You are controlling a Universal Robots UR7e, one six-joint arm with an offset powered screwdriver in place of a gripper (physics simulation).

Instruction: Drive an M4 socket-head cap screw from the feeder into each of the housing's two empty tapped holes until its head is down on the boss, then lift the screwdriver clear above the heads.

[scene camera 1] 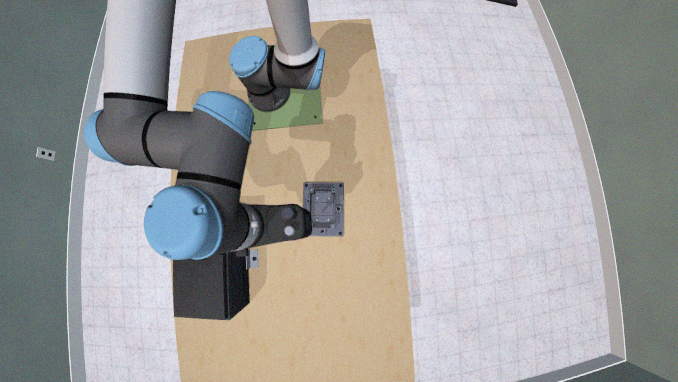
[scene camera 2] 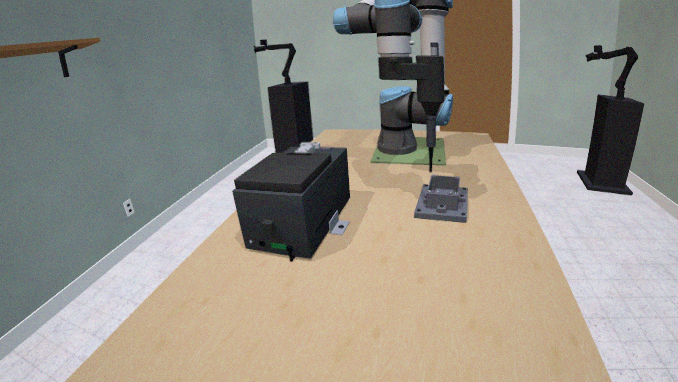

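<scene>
My screwdriver [scene camera 2: 430,169] points straight down in the scene camera 2 view, its thin bit tip apart from and above the rear left side of the housing. Whether a screw is on the tip is too small to tell. In the scene camera 1 view its dark body [scene camera 1: 287,222] covers the bit and reaches the housing's left edge. The grey housing [scene camera 1: 339,220] [scene camera 2: 442,216] lies flat, with a raised open box in its middle. Dark round spots show on its bosses; I cannot tell screw heads from holes. The black feeder [scene camera 1: 200,290] [scene camera 2: 272,212] stands left of the housing.
A small metal bracket [scene camera 1: 254,259] [scene camera 2: 341,227] sticks out from the feeder's side towards the housing. The arm's base stands on a green plate [scene camera 1: 307,116] [scene camera 2: 423,158] behind the housing. Two black pedestals [scene camera 2: 290,115] [scene camera 2: 612,145] with camera arms stand beyond the wooden table [scene camera 1: 320,300] [scene camera 2: 350,310].
</scene>
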